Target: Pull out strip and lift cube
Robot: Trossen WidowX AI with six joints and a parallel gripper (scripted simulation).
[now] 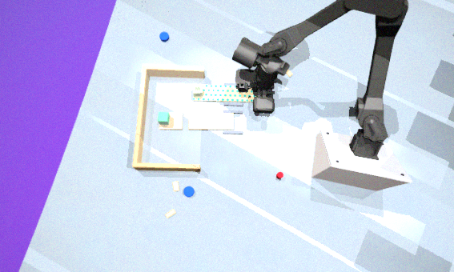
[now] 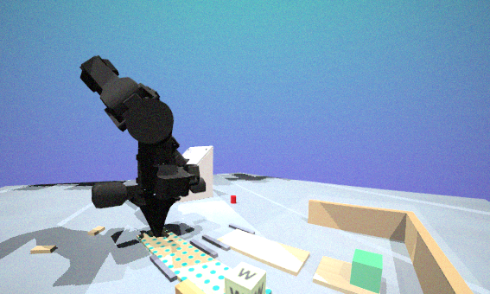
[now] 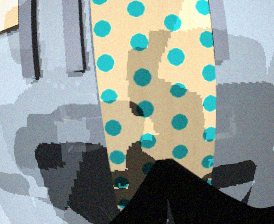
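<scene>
Now: the teal-dotted strip 90 mm ahead of my gripper tip and 20 mm to the left of it. Also, from my gripper tip: red peg: 100 mm behind, 260 mm to the left, 10 mm above; labelled cube: 200 mm ahead, 30 mm to the left, 20 mm above.
</scene>
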